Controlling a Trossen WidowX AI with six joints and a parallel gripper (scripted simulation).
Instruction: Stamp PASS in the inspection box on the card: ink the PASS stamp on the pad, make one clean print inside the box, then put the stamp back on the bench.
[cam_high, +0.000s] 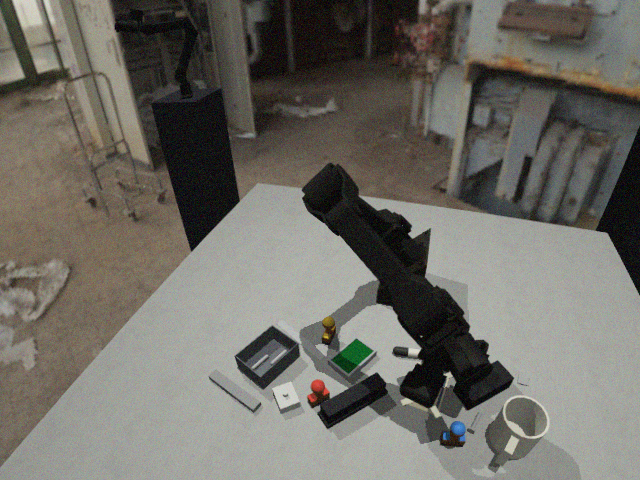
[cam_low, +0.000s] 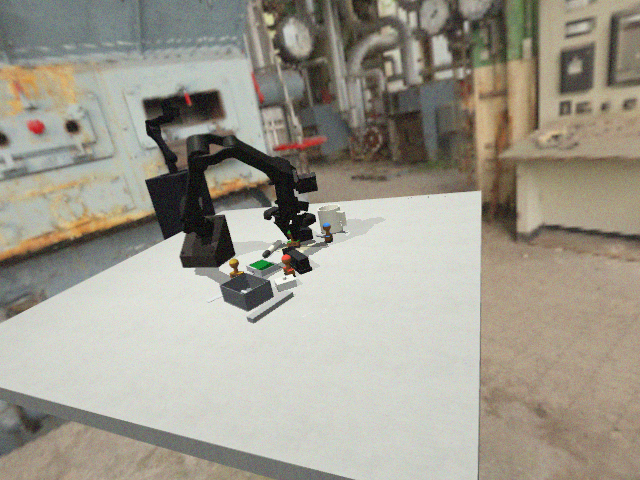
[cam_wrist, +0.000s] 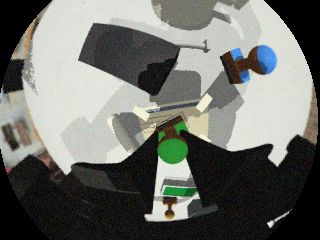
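The cream card lies 1 cm ahead of my gripper tip, 1 cm to the right of it and 3 cm below it. The rest, counted from my gripper tip: green-knobbed stamp (1 cm below); then black box (1 cm behind, 10 cm to the left, 1 cm below); then white marker (7 cm behind, 4 cm to the right, 2 cm below).
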